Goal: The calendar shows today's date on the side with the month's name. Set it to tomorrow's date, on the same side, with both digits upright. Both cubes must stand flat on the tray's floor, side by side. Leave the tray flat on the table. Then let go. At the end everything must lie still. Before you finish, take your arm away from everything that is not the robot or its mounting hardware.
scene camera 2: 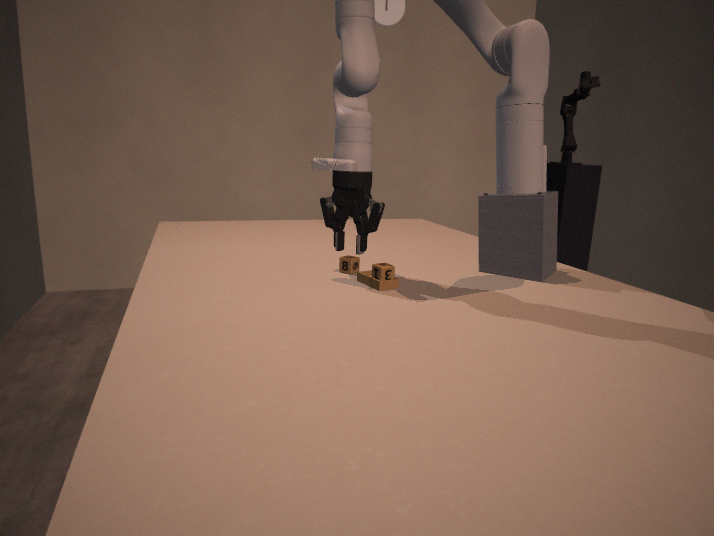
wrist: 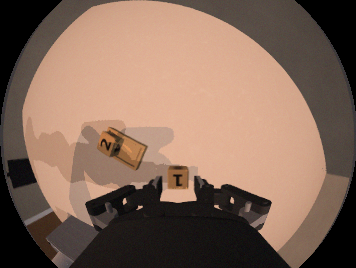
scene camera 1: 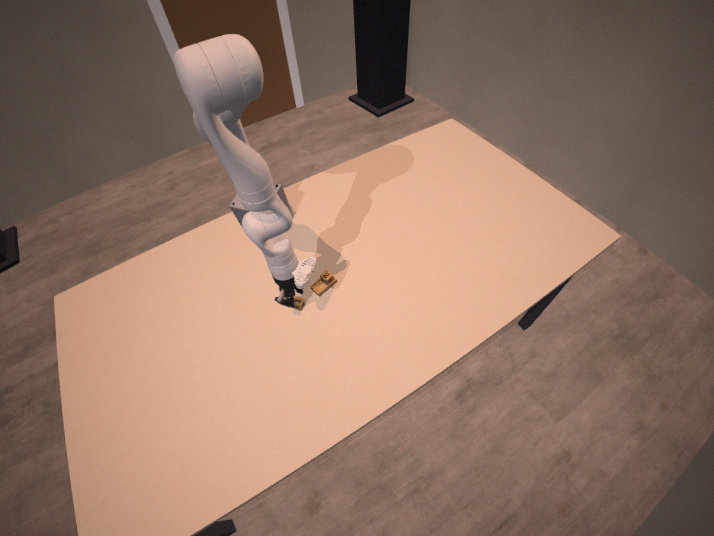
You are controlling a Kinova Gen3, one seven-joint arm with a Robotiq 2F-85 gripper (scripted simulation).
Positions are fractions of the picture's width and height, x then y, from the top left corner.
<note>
In view: the gripper (scene camera 2: 0.49, 0.47) and a wooden tray (wrist: 0.37, 0.57).
The gripper shows as well in the wrist view (wrist: 0.50, 0.68).
</note>
